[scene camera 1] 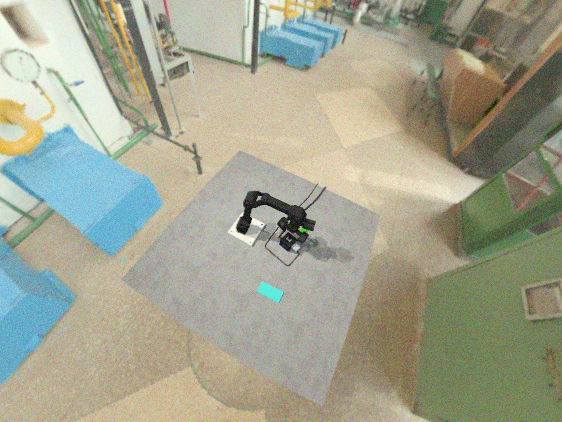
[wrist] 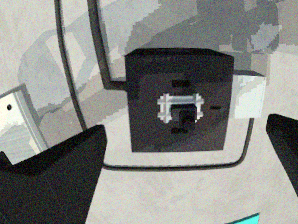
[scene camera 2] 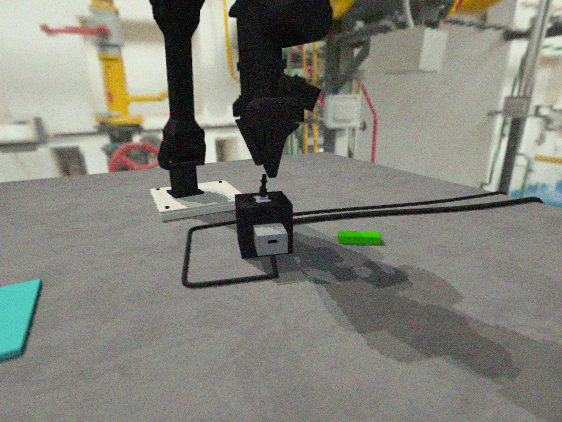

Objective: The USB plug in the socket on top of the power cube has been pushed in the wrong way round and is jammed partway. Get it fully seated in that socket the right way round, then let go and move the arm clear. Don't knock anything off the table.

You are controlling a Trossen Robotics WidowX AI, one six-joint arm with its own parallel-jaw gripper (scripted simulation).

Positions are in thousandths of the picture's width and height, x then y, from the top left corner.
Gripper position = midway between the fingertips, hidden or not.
Note:
My gripper (scene camera 2: 472, 404) is open, holding nothing. Further things: a black power cube (scene camera 2: 444, 506).
My gripper is seen too in the wrist view (wrist: 643, 574). The black power cube shows as well in the wrist view (wrist: 505, 324).

